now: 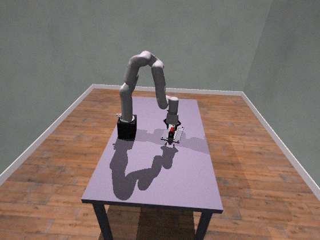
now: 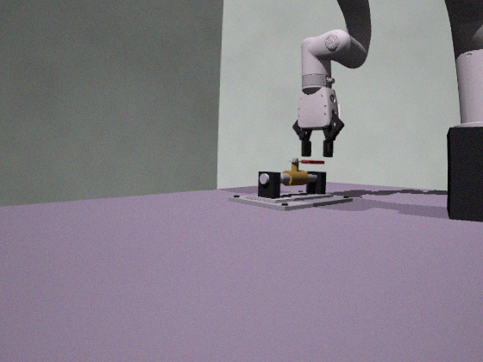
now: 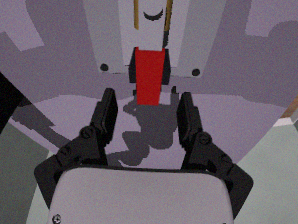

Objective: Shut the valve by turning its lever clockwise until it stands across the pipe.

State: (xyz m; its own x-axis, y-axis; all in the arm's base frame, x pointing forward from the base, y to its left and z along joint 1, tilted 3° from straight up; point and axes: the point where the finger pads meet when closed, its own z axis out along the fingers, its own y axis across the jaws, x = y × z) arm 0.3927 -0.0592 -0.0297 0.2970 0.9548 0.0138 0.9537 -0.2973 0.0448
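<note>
The red lever lies 1 cm ahead of my hand, 4 cm to the left of it and 3 cm below it.
</note>
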